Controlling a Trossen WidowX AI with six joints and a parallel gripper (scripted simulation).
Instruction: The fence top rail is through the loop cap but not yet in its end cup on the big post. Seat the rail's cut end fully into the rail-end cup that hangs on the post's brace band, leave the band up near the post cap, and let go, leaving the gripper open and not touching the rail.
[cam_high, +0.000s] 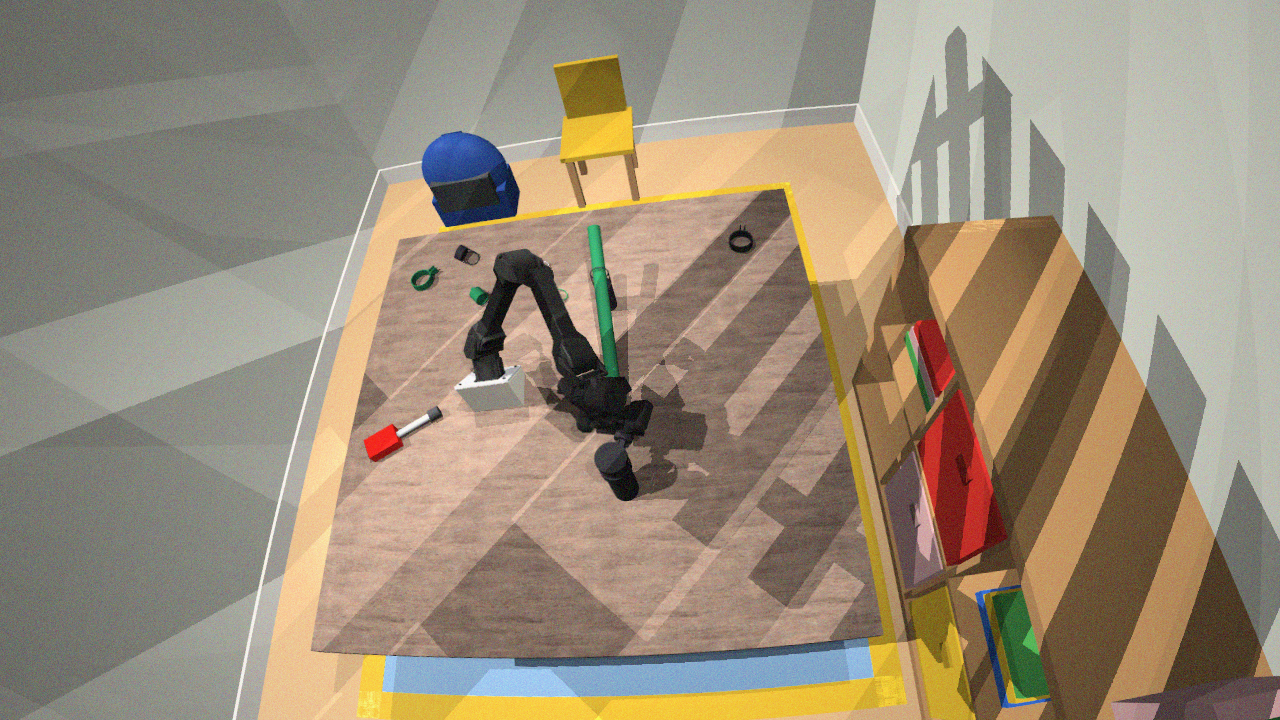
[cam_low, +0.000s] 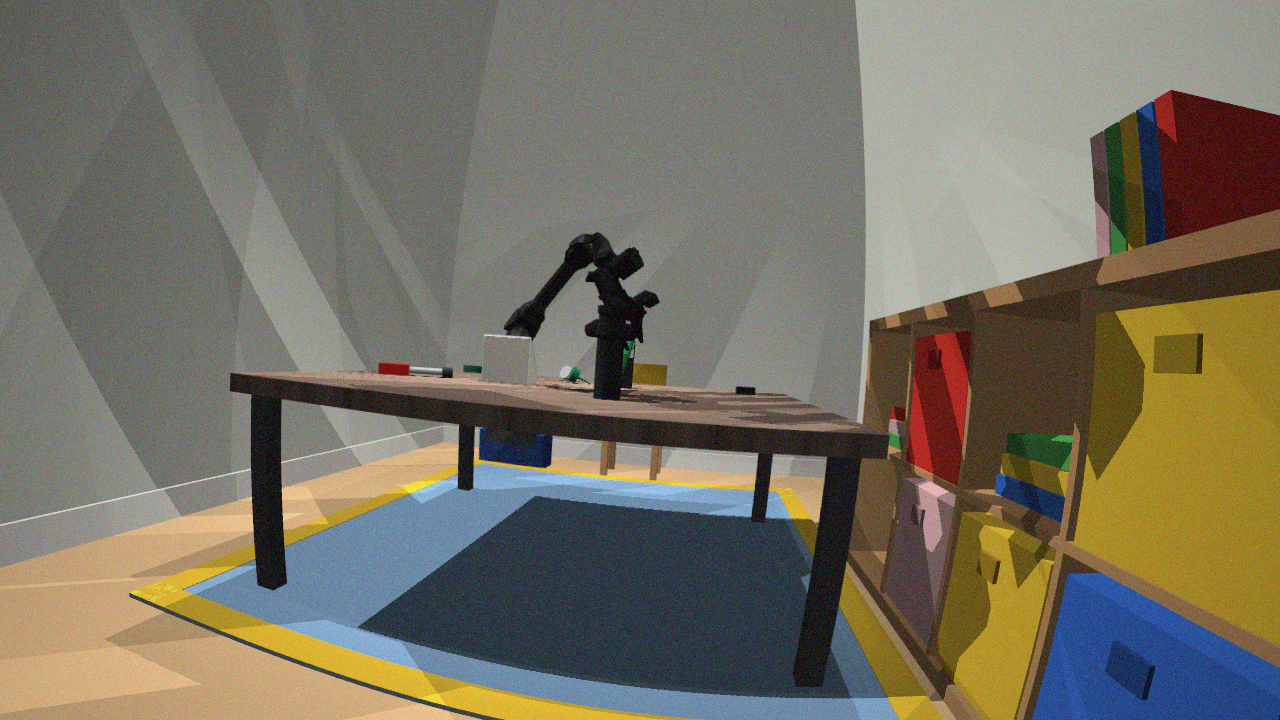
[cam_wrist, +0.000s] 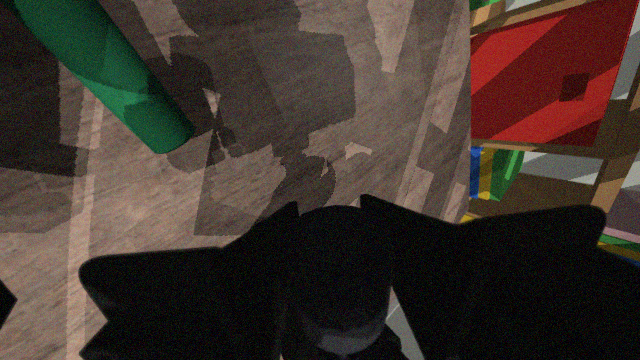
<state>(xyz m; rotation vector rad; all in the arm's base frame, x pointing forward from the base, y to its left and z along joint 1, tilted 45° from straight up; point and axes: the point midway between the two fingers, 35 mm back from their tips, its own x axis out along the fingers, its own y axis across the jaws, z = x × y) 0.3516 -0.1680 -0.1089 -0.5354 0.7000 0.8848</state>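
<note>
Now: the dark rail-end cup 30 mm behind my gripper tip, 20 mm to the right of it and 30 mm above it. Round my gripper tip: red-handled tool (620 mm behind, 120 mm to the left, 110 mm below); white cap (280 mm behind, 620 mm to the left, 110 mm below).
</note>
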